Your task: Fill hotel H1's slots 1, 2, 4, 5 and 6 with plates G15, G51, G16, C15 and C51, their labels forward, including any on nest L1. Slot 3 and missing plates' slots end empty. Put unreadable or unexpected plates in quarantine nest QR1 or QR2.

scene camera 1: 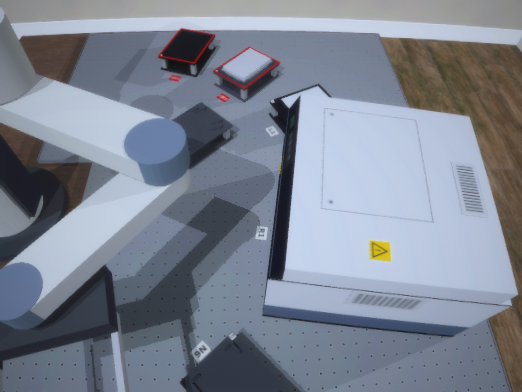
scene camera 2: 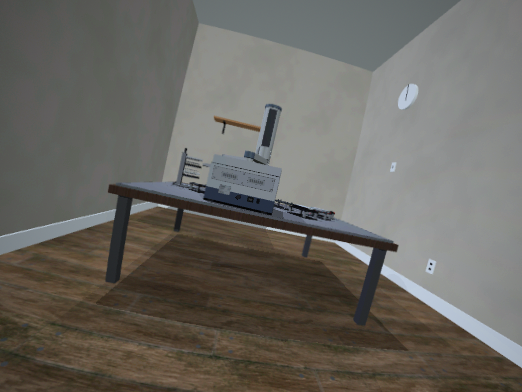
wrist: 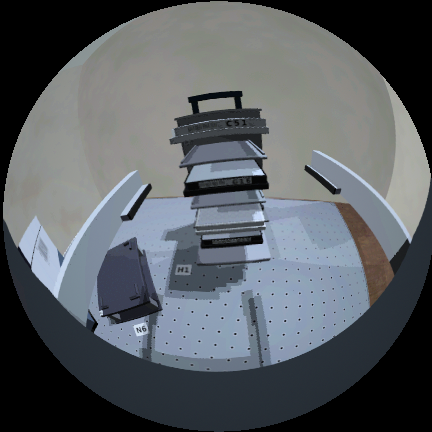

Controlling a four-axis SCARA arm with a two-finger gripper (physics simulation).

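Note:
Hotel H1 stands ahead of my gripper in the wrist view. The gripper is open wide and empty, its fingers apart on either side of the view. Plate C51 is on the hotel's top level, label forward. The shelf below it is bare. Plate G16 sits below that, label forward, above another bare shelf. A pale plate and a black-edged plate are lower; their labels are unreadable. A white plate lies on a red-edged nest; the other red-edged nest is bare.
The white device by label R1 partly hides nest L1, which shows a pale top. Nest N6 is dark and bare. The arm partly covers another dark nest.

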